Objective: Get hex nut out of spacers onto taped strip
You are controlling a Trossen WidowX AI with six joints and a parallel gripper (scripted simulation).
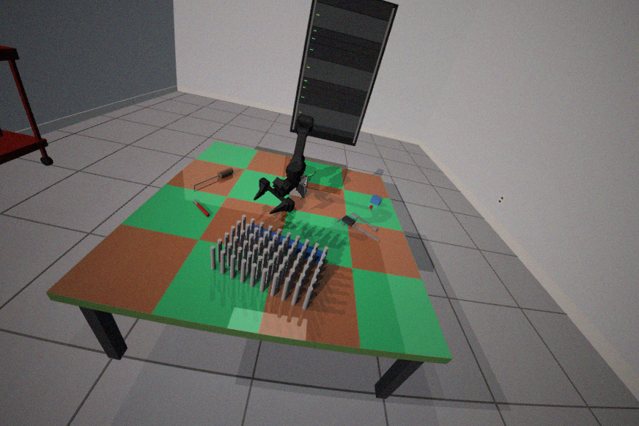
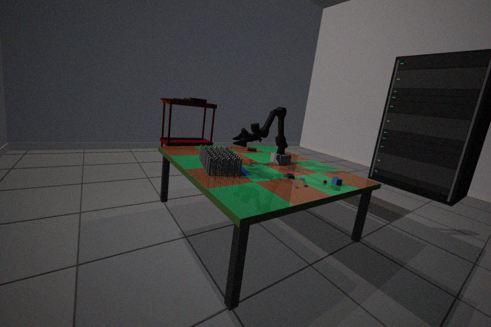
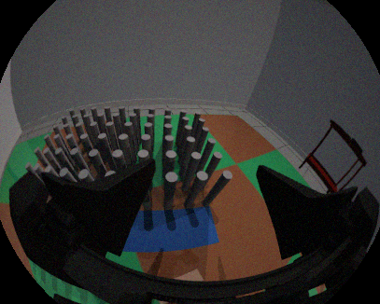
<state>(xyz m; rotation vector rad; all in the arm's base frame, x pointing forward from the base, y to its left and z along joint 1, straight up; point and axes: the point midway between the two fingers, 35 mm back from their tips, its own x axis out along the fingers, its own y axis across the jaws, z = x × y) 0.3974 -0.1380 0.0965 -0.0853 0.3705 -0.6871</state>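
Right now my gripper tip is 390 mm past the hook tool, 310 mm to the left of it and 150 mm above it. Round my gripper tip: grey wrench 550 mm to the left, 180 mm behind, 160 mm below; red pen-like tool 310 mm to the right, 170 mm behind, 160 mm below; blue taped strip 170 mm below, 120 mm to the left, 30 mm ahead.
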